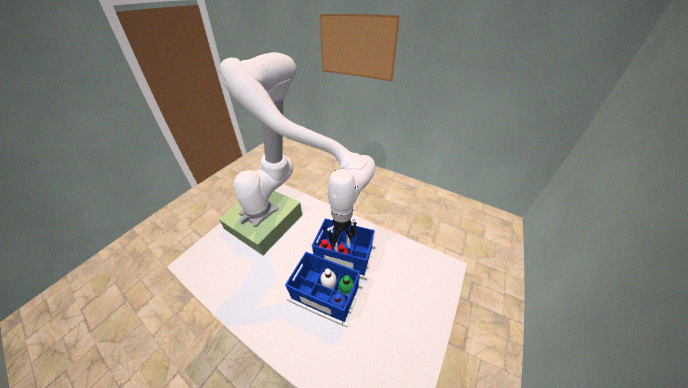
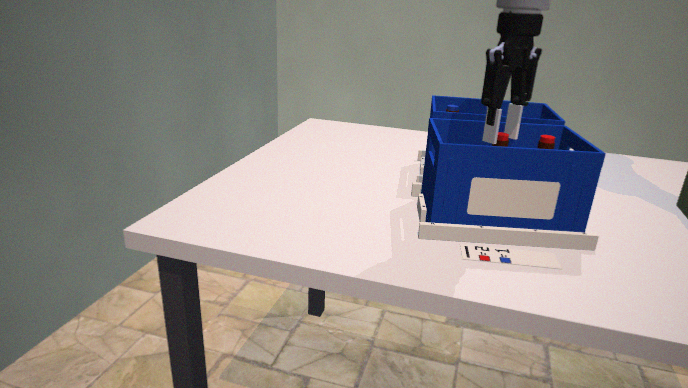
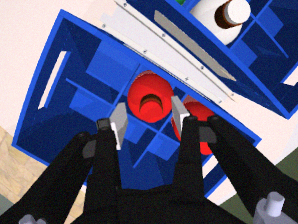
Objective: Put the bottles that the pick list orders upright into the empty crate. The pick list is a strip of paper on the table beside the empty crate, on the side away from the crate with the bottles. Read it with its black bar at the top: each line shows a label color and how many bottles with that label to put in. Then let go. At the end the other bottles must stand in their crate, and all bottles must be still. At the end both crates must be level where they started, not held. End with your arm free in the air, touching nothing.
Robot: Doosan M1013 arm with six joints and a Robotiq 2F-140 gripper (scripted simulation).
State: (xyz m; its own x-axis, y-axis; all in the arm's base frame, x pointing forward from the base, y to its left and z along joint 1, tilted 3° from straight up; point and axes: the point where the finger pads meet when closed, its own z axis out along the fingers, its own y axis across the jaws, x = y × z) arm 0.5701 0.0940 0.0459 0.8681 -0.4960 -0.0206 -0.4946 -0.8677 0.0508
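Now: hand 210 mm to the left of the blue bottle, 140 mm short of it and 90 mm above it. Also, from my hand: white bottle 150 mm to the right, 90 mm below, 30 mm ahead; then red bottle 90 mm below; then green-label bottle 120 mm to the right, 120 mm ahead, 90 mm below.
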